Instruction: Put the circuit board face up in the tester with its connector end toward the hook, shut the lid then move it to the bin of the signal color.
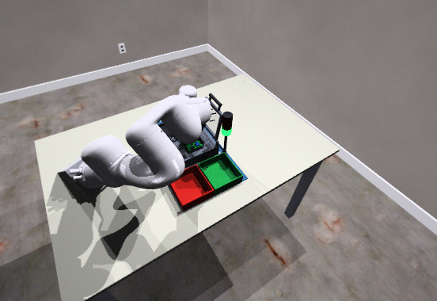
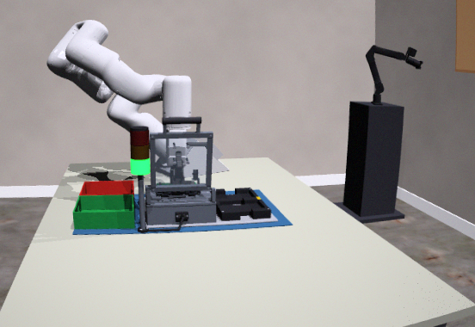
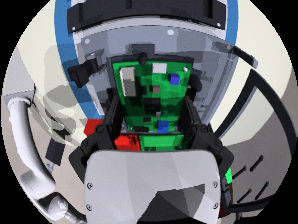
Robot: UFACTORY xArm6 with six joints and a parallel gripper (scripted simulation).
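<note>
Right now the green circuit board is 1 cm below my hand. Also, from my hand: tester plate 1 cm to the left, 1 cm below, 1 cm ahead; then green bin 20 cm to the right, 7 cm below, 5 cm ahead; then clear lid 12 cm ahead, 10 cm above.
</note>
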